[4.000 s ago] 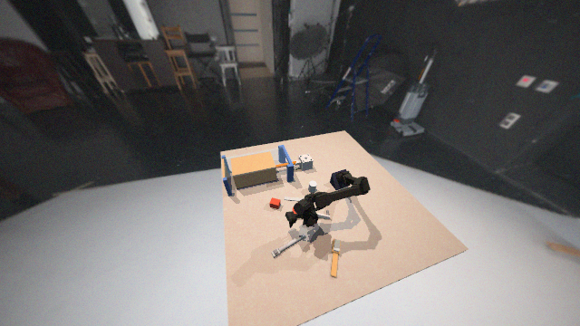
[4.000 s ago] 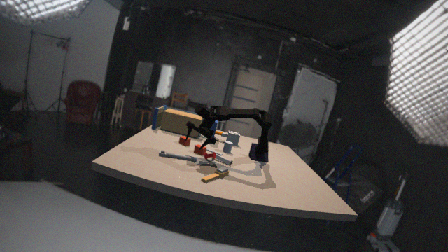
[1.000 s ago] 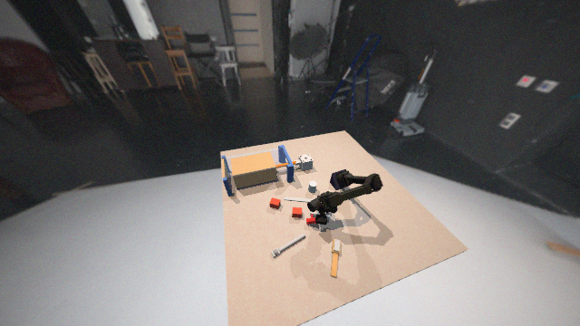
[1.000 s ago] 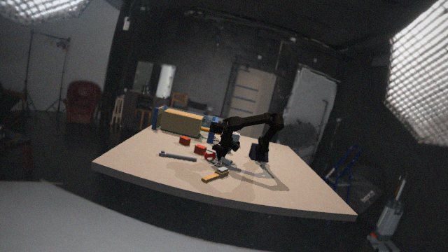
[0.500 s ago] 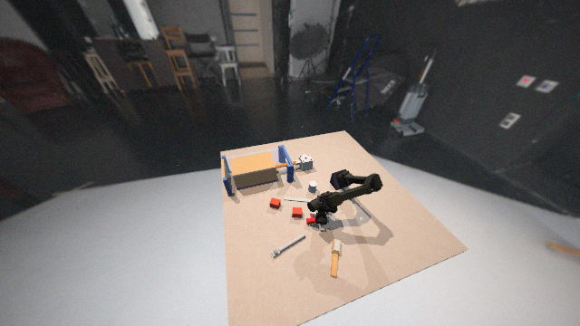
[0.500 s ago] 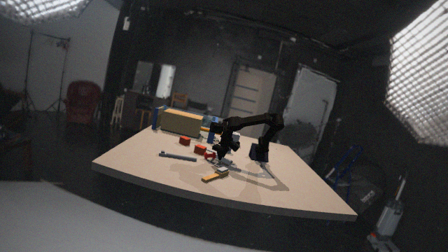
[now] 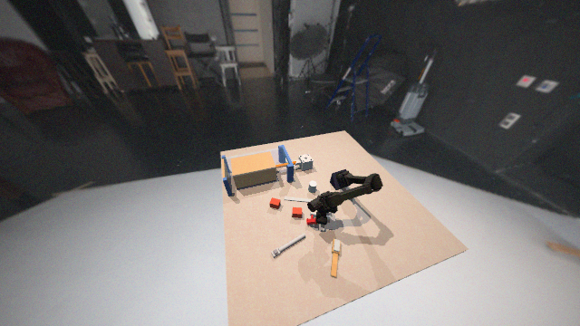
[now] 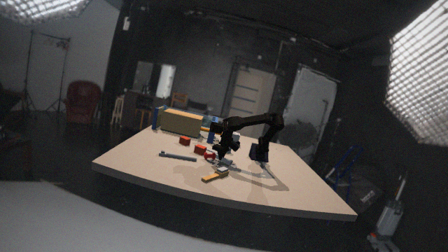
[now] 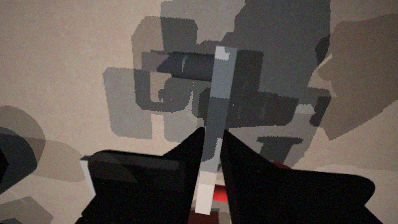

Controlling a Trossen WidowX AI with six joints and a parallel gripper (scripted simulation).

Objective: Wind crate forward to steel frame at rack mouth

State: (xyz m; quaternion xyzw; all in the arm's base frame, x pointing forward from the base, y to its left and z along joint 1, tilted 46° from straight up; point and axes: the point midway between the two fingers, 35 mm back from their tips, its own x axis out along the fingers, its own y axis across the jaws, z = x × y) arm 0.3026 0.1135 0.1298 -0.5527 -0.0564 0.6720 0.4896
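Now: gripper tip 60 mm short of the red knob and 20 mm below it. The rest, counted from my gripper tip: thin grey rod (50 mm ahead, 180 mm to the right, 10 mm below); then orange-handled brush (60 mm ahead, 230 mm to the left, 10 mm above); then winch handle (10 mm ahead, 10 mm above).
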